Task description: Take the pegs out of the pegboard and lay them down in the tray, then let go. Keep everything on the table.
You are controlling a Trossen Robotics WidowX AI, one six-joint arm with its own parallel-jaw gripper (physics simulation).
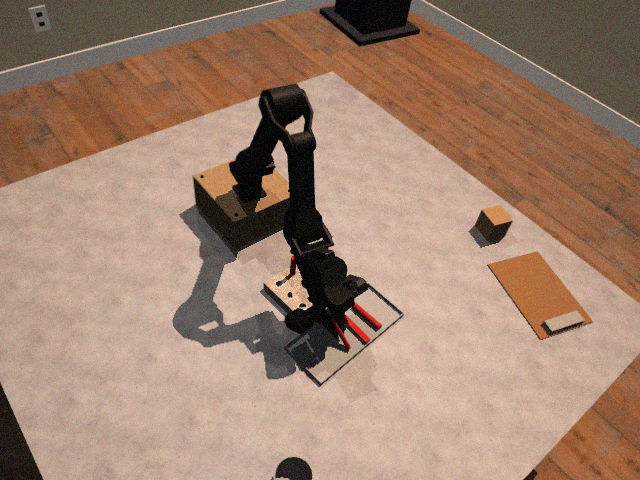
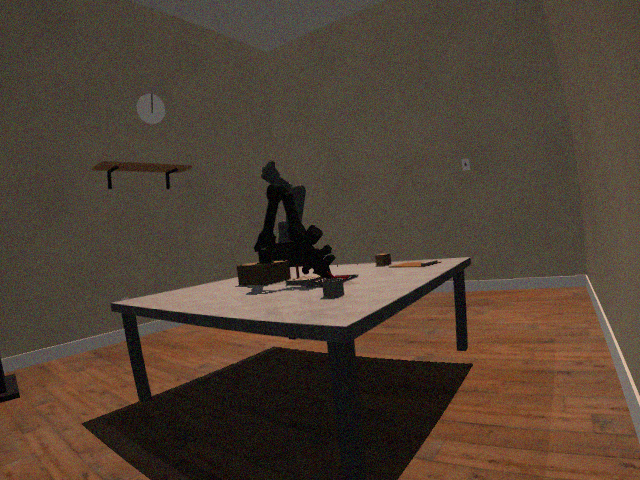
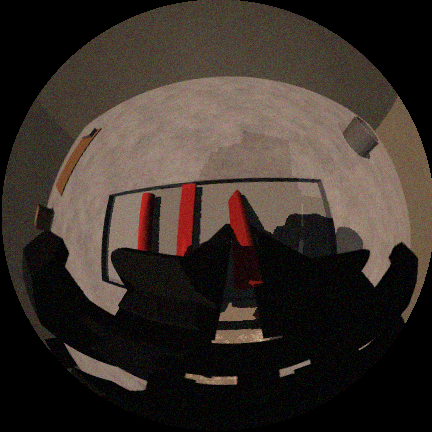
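Pixels of known places: gripper, between the fingertips: (image 1: 339, 335) (image 3: 236, 229); arm's base, origin of its link: (image 1: 249, 191) (image 2: 265, 262).
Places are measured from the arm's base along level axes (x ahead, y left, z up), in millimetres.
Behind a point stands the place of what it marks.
My gripper (image 1: 334, 316) (image 2: 329, 274) @(z -81, x 410, y 13 mm) (image 3: 236, 229) @(z -81, x 410, y 13 mm) is shut on a red peg (image 1: 341, 336) @(z -66, x 420, y 9 mm) (image 3: 241, 220) @(z -59, x 413, y 12 mm), low over the tray (image 1: 326, 367) @(z -96, x 455, y -47 mm) (image 3: 275, 195) @(z -96, x 452, y -22 mm). The held peg is tilted, its far end pointing down toward the tray's far side; whether it touches the tray floor I cannot tell. Two more red pegs, one (image 1: 368, 316) @(z -82, x 398, y 98 mm) (image 3: 145, 220) @(z -83, x 403, y 97 mm) outer and one (image 1: 357, 330) @(z -86, x 415, y 57 mm) (image 3: 186, 220) @(z -87, x 411, y 57 mm) nearer the held peg, lie side by side in the tray. Another red peg (image 1: 293, 265) @(z -36, x 226, y -1 mm) (image 2: 297, 271) @(z -44, x 226, y -3 mm) stands upright in the pegboard (image 1: 298, 292) @(z -74, x 274, y -12 mm) (image 3: 239, 336) @(z -75, x 324, y -6 mm), which the arm partly hides.
The arm stands on a wooden box (image 1: 258, 227) @(z -57, x 70, y -10 mm) (image 2: 263, 273) @(z -41, x 73, y -79 mm). A small wooden cube (image 1: 492, 227) @(z -49, x 340, y 527 mm) (image 2: 383, 259) @(z -63, x 340, y 531 mm) (image 3: 44, 217) @(z -71, x 325, y 530 mm) and a brown board (image 1: 532, 289) @(z -95, x 520, y 517 mm) (image 3: 75, 165) bearing a pale bar (image 1: 563, 321) @(z -83, x 628, y 503 mm) lie off to one side. A grey cup (image 1: 293, 469) @(z -92, x 604, y -210 mm) (image 2: 333, 288) @(z -67, x 649, y -251 mm) (image 3: 360, 137) @(z -64, x 600, y -201 mm) stands on the other side.
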